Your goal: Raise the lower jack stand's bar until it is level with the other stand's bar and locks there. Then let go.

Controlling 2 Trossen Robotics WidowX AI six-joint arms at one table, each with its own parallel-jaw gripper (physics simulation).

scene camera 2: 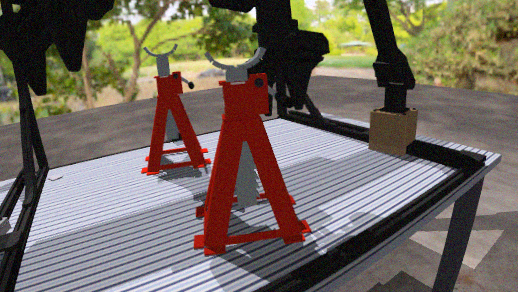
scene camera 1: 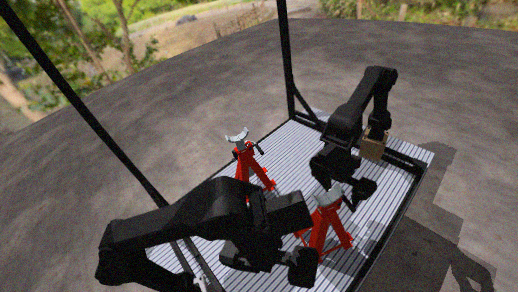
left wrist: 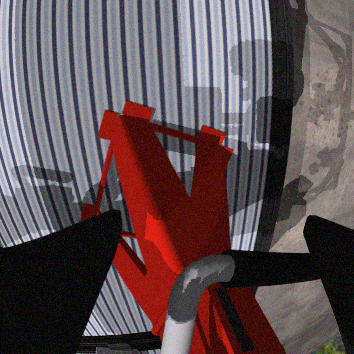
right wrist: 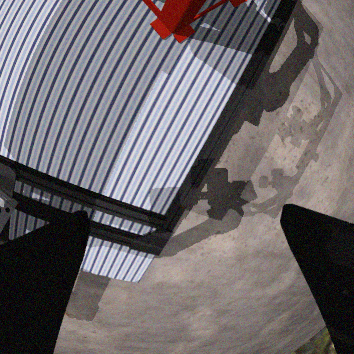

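Where they show: left gripper, fingertip midpoint: [scene camera 2: 282, 113] [left wrist: 218, 224]; right gripper, fingertip midpoint: [scene camera 2: 56, 84] [scene camera 1: 278, 276] [right wrist: 187, 219]; left arm's base, link origin: [scene camera 2: 394, 110] [scene camera 1: 375, 135].
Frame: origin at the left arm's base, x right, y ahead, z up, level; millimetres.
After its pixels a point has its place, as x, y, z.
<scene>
The near red jack stand [scene camera 1: 327, 220] @(39, 510, 57) [scene camera 2: 245, 102] @(36, 495, 94) [left wrist: 165, 245] @(52, 453, 46) has a grey bar with a curved saddle [scene camera 1: 327, 198] @(52, 494, 144) [scene camera 2: 236, 74] @(46, 500, 134) standing a short way out of its collar. The far red stand [scene camera 1: 244, 162] @(408, 442, 65) [scene camera 2: 169, 90] @(402, 424, 87) has its bar [scene camera 2: 163, 65] @(410, 427, 150) standing farther out. My left gripper [scene camera 1: 345, 187] [scene camera 2: 285, 102] @(24, 432, 68) [left wrist: 218, 224] @(24, 432, 68) is open beside the near stand's top. The near stand's black lever grip [left wrist: 270, 268] @(15, 436, 98) shows between its fingers, its end meeting one finger in the left wrist view; contact is unclear. My right gripper [scene camera 1: 277, 262] [scene camera 2: 57, 80] @(66, 724, 153) [right wrist: 187, 219] @(66, 724, 153) is open and empty, away from both stands.
Both stands are upright on the striped table [scene camera 1: 295, 140] @(380, 76, -105) [scene camera 2: 100, 200] @(341, 660, -105). Black rails run along its edges. A tan block [scene camera 1: 372, 145] @(1, 50, -19) [scene camera 2: 392, 131] @(-15, 50, -45) sits under the left arm's base side. Black frame posts [scene camera 1: 285, 55] @(495, -91, 296) rise at the table's edge. The right arm [scene camera 1: 200, 210] @(127, 749, 421) spans the near left.
</scene>
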